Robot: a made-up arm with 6 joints.
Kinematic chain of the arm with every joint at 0, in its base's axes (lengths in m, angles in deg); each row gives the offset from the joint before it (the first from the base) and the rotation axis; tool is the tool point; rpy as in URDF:
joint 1: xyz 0 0 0.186 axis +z
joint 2: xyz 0 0 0 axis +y
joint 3: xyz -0.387 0 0.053 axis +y
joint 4: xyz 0.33 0 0.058 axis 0.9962 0 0.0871
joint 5: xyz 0 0 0 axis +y
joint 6: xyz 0.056 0 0.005 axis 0.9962 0 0.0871
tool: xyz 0 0 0 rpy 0 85 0
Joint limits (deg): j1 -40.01..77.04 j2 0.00..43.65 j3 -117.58..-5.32 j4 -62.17..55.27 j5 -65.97..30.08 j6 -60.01..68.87
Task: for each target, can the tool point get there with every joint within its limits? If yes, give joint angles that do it. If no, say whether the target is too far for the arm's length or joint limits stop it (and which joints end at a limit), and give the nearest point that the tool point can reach.
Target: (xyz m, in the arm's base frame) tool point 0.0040 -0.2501 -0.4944
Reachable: no: joint limits stop it (at a limit: joint 1, joint 2, joint 3, joint 5) | nearest point 0.0540 -0.0559 0.2831 | short by 0.803 m
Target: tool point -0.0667 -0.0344 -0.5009
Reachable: no: joint limits stop it (at a limit: joint 1, joint 2, joint 3, joint 5) | nearest point 0.0571 -0.0513 0.2822 | short by 0.793 m
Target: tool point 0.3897 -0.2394 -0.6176
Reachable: no: too far | nearest point 0.0653 -0.0401 0.2821 | short by 0.977 m
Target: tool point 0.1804 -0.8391 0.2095
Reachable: no: too far | nearest point -0.1039 -0.6245 0.5057 | short by 0.463 m
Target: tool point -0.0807 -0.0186 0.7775
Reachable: yes | joints 19.44 34.61 -79.62 -21.23 -27.02 8.25
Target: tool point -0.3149 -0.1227 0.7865
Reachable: yes | joints 22.10 25.12 -103.89 -11.69 -24.67 41.98
